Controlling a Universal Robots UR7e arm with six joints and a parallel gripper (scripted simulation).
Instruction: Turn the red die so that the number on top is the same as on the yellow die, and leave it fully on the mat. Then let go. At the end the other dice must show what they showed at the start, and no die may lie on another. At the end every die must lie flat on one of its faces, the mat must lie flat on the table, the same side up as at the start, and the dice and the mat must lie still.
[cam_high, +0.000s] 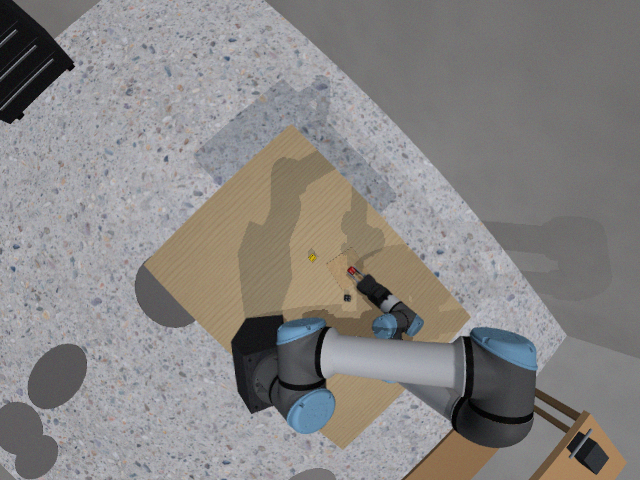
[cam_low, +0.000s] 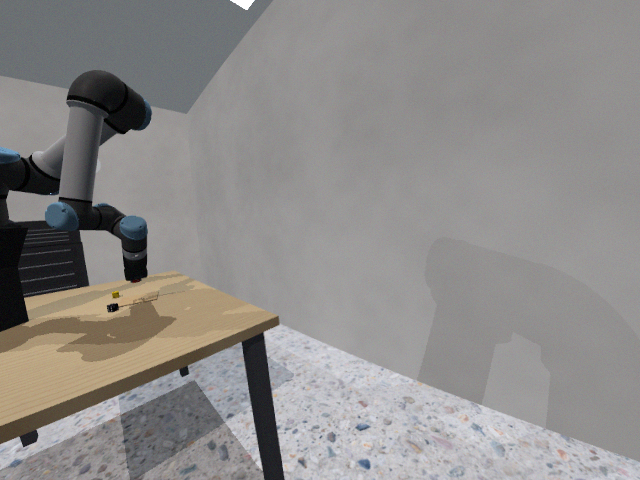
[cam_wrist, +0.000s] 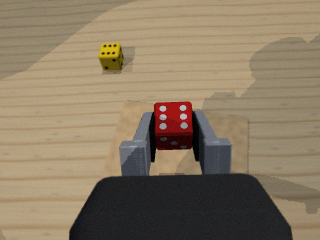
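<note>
Right now my hand is 1 cm to the right of the tan mat and 9 cm above it. Round my hand: black die 9 cm behind, 8 cm to the right, 8 cm below; red die 1 cm to the left, 1 cm below; yellow die 7 cm behind, 16 cm to the left, 8 cm below.
</note>
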